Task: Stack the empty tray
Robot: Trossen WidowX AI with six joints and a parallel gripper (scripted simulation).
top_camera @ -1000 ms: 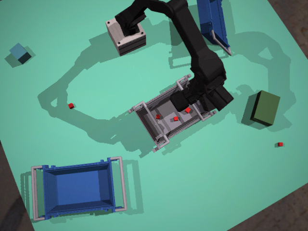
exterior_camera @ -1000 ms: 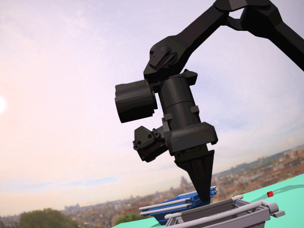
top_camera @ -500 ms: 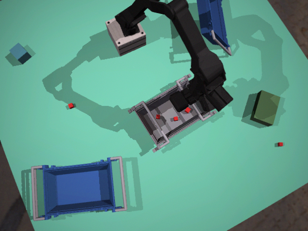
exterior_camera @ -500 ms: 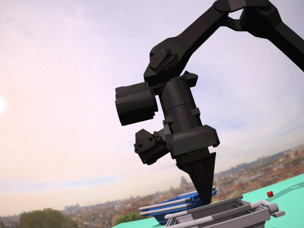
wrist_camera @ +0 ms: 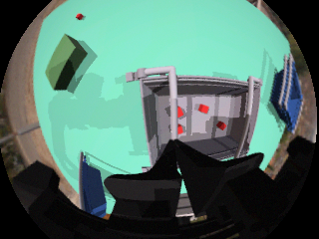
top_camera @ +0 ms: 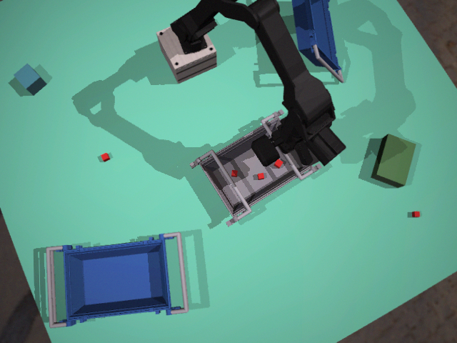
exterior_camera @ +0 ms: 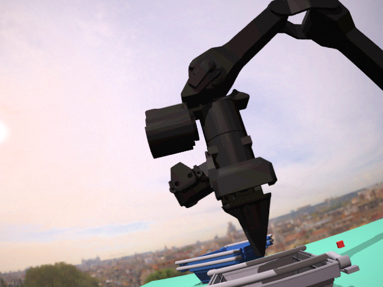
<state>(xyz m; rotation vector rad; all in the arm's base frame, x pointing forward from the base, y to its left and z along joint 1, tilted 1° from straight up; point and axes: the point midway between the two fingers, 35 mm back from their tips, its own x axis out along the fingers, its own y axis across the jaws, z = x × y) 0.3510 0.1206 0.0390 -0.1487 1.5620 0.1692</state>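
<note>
Now: the blue tray 300 mm behind my gripper tip, 240 mm to the left of it and 20 mm below it. From my gripper tip the other things lie so: blue-grey cube 440 mm behind, 580 mm to the right, 70 mm below; then green box 130 mm ahead, 280 mm to the left, 70 mm below.
</note>
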